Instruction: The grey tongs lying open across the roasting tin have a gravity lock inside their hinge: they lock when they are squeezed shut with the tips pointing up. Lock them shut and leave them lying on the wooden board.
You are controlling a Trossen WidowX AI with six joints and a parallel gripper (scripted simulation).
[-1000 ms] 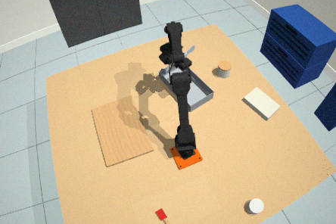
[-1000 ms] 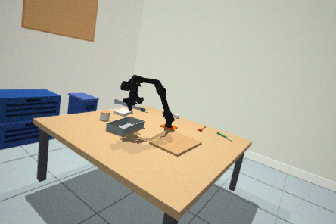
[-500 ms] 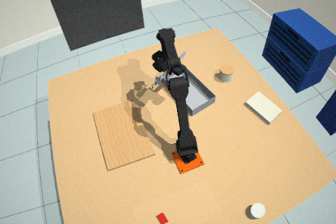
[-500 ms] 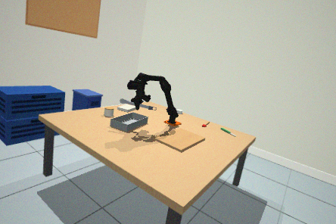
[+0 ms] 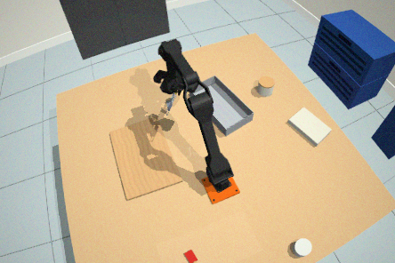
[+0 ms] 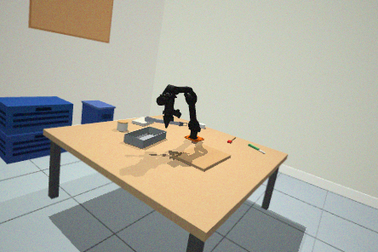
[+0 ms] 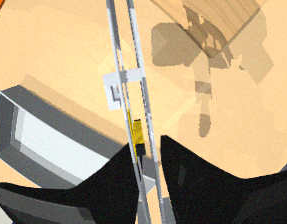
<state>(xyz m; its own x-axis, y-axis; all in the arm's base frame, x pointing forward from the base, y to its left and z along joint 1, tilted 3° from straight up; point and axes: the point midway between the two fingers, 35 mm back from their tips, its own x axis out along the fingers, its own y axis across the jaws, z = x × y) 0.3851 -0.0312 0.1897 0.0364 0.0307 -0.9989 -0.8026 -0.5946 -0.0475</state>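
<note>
Now: gripper tip 2 cm past the yellow lock piece, 2 cm to the right of it and 4 cm below it. Also, from my gripper tip: grey roasting tin 5 cm behind, 18 cm to the right, 12 cm below; wooden board 11 cm behind, 25 cm to the left, 14 cm below; tan-topped cylinder 8 cm behind, 44 cm to the right, 12 cm below.
</note>
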